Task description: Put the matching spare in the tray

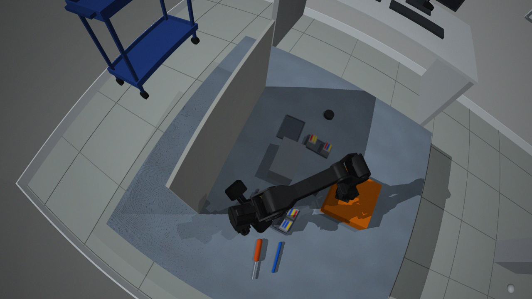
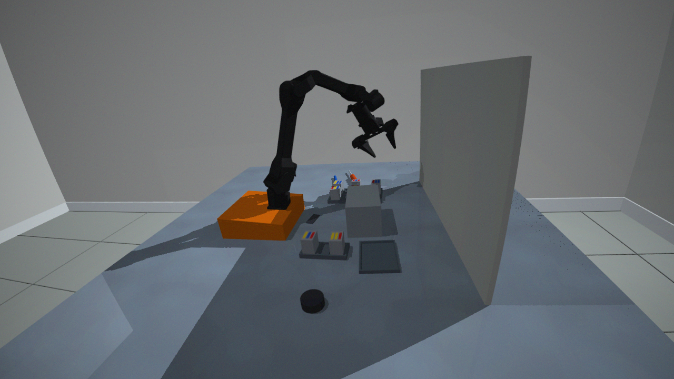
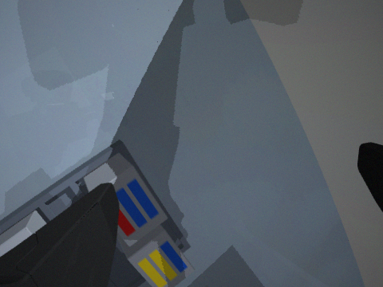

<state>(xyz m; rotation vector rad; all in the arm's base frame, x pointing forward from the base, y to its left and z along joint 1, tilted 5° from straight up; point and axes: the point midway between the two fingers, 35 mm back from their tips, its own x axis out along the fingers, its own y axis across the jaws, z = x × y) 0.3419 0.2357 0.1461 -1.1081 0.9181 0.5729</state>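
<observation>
Right now the grey spare is 40 mm behind my gripper tip, 30 mm to the right of it and 110 mm below it. Also, from my gripper tip: grey wall panel: 160 mm ahead, 260 mm to the right, 70 mm above; then blue pen: 210 mm behind, 120 mm to the left, 150 mm below; then mounted unit: 90 mm behind, 260 mm to the right, 100 mm below.
</observation>
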